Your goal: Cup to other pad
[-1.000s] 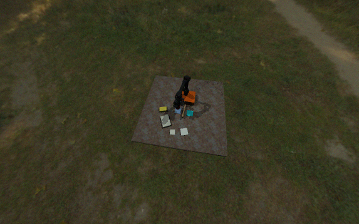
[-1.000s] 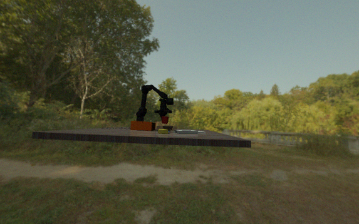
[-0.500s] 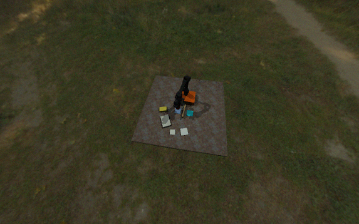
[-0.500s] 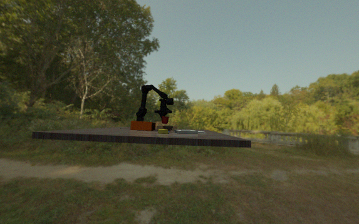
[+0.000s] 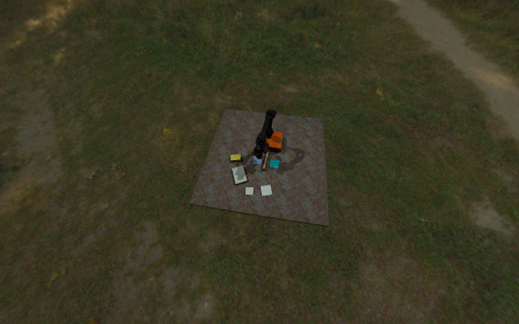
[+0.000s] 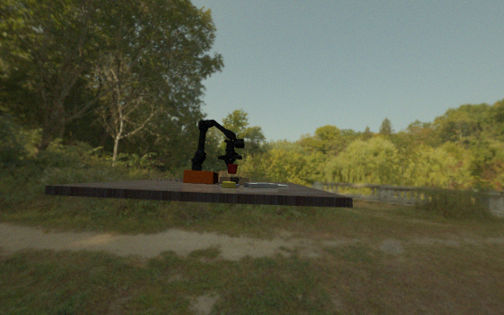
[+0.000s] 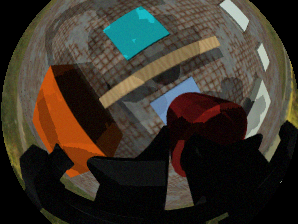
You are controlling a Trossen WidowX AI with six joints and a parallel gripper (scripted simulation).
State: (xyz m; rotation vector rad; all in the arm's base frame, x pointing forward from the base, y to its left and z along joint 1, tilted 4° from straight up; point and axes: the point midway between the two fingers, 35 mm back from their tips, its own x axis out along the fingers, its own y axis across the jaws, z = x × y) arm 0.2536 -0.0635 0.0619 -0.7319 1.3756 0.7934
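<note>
The cyan pad is 15 cm to the left of my gripper tip, 12 cm below it and 5 cm ahead of it. The rest, counted from my gripper tip: light blue pad 12 cm below, 4 cm to the right, 2 cm ahead; then wooden stick 9 cm below, 5 cm to the left, 4 cm ahead; then red cup 3 cm ahead, 2 cm to the right.
</note>
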